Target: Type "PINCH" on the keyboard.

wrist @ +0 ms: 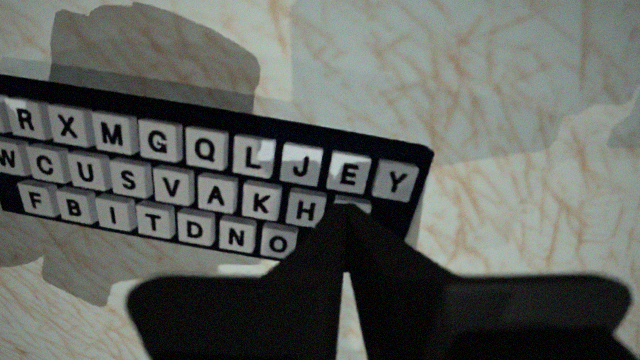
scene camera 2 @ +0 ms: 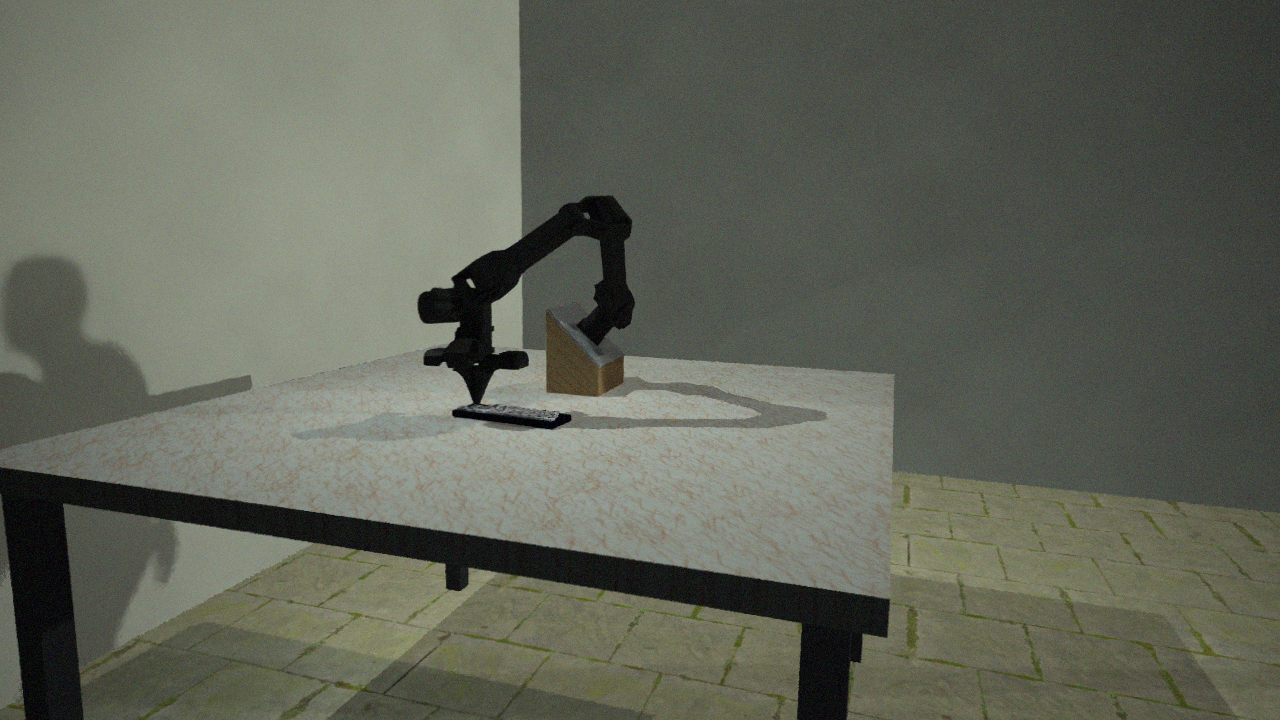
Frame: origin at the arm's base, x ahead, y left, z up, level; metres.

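Where they show: gripper, fingertip midpoint: (wrist: 343, 213) (scene camera 2: 476, 404); arm's base, link origin: (scene camera 2: 590, 332).
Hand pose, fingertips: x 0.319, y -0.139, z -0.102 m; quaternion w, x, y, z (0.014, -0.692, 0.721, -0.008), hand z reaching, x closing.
Things, the pixels of their centre, and the offset from my fingertips. Level surfaces: height alone.
- black keyboard, body centre: (wrist: 192, 182) (scene camera 2: 511, 414) 0.012 m ahead, 0.071 m left, 0.013 m down
- H key, body centre: (wrist: 305, 208) 0.001 m back, 0.017 m left, 0.007 m down
- E key, body centre: (wrist: 348, 172) 0.016 m ahead, 0.003 m right, 0.007 m down
- I key, body centre: (wrist: 116, 212) 0.000 m ahead, 0.111 m left, 0.007 m down
- N key, body centre: (wrist: 237, 234) 0.014 m back, 0.051 m left, 0.007 m down
- C key, body centre: (wrist: 50, 163) 0.026 m ahead, 0.136 m left, 0.007 m down
- speckled table, surface height: 0.022 m down
The black keyboard (scene camera 2: 512, 416) (wrist: 300, 129) with pale keys lies flat on the table. My gripper (scene camera 2: 477, 402) (wrist: 343, 213) is shut and empty, pointing down with its tips at the keyboard's far-right key of the middle row in the wrist view. That key is mostly hidden by the fingertips; a pale top edge of it shows. The H key (wrist: 305, 207) is just left of the tips, and the E key (wrist: 349, 173) is above them. In the wrist view the I key (wrist: 113, 215), N key (wrist: 236, 236) and C key (wrist: 45, 164) show farther left. Whether the tips press the key cannot be told.
My arm stands on a wooden wedge-shaped base (scene camera 2: 577, 362) behind the keyboard. The speckled table (scene camera 2: 680, 501) has a dark front edge. Shadows of the arm fall across the table top, and a person's shadow falls on the left wall.
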